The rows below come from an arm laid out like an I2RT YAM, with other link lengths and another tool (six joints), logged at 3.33 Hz.
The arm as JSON. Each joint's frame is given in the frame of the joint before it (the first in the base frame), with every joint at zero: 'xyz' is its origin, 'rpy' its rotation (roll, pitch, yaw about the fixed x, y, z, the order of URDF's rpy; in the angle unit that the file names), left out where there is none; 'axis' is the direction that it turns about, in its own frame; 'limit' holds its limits. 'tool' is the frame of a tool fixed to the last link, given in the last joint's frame.
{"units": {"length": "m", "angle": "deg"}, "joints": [
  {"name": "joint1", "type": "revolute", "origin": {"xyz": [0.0, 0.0, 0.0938], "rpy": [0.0, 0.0, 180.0]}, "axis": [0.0, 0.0, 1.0], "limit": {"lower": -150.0, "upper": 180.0}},
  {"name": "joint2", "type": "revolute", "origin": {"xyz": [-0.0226, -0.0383, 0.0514], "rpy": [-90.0, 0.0, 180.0]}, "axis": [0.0, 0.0, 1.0], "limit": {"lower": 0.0, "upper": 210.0}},
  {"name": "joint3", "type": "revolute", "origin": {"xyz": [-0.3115, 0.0, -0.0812], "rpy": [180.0, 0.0, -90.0]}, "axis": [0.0, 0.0, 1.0], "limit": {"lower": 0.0, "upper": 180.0}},
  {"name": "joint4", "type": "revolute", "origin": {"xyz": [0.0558, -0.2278, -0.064]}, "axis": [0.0, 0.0, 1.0], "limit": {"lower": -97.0, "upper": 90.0}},
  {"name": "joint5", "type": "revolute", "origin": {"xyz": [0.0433, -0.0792, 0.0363], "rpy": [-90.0, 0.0, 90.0]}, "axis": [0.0, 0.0, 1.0], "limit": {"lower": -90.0, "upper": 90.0}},
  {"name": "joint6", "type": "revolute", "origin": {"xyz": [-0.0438, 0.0, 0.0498], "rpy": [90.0, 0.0, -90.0]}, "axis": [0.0, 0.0, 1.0], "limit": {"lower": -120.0, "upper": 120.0}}
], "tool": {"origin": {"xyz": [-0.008, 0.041, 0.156], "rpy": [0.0, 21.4, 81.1]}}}
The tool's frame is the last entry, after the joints.
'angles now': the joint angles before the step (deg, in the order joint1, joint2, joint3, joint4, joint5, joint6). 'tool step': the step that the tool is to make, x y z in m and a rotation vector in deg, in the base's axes. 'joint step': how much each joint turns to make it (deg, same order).
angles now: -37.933 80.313 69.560 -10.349 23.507 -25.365
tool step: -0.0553 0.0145 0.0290 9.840 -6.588 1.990
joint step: -12.790 -5.960 8.529 -17.987 -18.123 5.179
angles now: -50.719 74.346 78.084 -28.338 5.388 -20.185
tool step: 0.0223 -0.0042 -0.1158 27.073 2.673 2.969
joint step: -5.902 16.941 4.798 -11.200 -15.191 5.967
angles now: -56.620 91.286 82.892 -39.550 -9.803 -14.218
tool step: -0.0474 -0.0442 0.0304 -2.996 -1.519 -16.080
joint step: -5.944 -0.374 4.675 -0.918 7.214 7.170
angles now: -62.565 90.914 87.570 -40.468 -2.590 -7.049
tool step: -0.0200 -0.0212 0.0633 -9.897 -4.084 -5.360
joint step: -2.510 -4.049 3.187 3.474 2.670 1.226
